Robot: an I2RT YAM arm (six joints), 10 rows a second.
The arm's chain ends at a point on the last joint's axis. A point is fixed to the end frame.
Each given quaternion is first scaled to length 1.
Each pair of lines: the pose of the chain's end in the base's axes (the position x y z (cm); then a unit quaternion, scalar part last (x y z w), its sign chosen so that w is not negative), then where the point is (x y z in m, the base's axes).
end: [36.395, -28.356, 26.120, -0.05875, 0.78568, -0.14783, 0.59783]
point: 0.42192 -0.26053 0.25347
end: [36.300, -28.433, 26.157, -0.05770, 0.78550, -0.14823, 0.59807]
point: 0.42102 -0.26141 0.25391
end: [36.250, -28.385, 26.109, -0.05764, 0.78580, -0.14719, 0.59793]
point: 0.42049 -0.26086 0.25343
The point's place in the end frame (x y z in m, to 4 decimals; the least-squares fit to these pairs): -0.0152 0.0291 0.0536
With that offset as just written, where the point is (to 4 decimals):
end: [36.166, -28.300, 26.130, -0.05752, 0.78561, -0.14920, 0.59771]
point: 0.4197 -0.2602 0.2536
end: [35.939, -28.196, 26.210, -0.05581, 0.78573, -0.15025, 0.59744]
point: 0.4175 -0.2594 0.2544
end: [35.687, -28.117, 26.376, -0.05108, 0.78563, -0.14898, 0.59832]
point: 0.4152 -0.2589 0.2564
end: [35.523, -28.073, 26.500, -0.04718, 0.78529, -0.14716, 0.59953]
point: 0.4136 -0.2586 0.2580
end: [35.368, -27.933, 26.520, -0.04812, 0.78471, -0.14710, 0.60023]
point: 0.4120 -0.2571 0.2582
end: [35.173, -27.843, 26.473, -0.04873, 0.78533, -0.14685, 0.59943]
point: 0.4101 -0.2561 0.2576
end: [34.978, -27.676, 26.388, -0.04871, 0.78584, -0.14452, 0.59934]
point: 0.4080 -0.2543 0.2568
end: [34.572, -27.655, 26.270, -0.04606, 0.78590, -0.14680, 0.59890]
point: 0.4041 -0.2545 0.2556
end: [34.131, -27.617, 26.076, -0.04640, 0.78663, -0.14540, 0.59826]
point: 0.3997 -0.2540 0.2536
